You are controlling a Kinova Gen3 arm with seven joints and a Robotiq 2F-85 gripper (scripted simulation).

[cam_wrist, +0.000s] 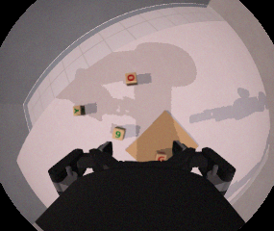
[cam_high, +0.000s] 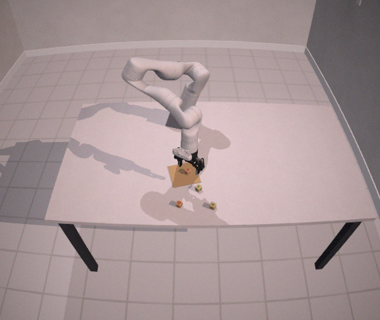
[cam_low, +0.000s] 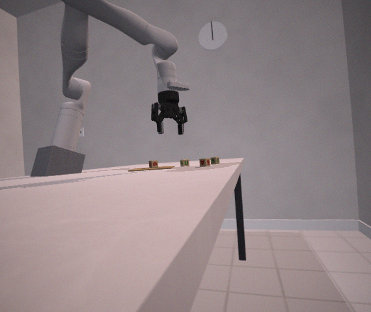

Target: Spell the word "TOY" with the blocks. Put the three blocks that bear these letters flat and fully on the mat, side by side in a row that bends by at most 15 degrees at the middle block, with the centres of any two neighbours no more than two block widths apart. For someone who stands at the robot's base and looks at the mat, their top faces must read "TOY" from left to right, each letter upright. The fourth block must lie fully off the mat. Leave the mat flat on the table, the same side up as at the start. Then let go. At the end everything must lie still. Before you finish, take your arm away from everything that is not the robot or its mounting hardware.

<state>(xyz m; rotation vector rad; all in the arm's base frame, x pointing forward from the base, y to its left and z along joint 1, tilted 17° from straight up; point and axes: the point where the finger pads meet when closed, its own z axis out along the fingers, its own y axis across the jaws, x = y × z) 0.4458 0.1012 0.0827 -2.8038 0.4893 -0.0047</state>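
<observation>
The mat is 60 mm behind my hand, 40 mm to the right of it and 120 mm below it.
</observation>
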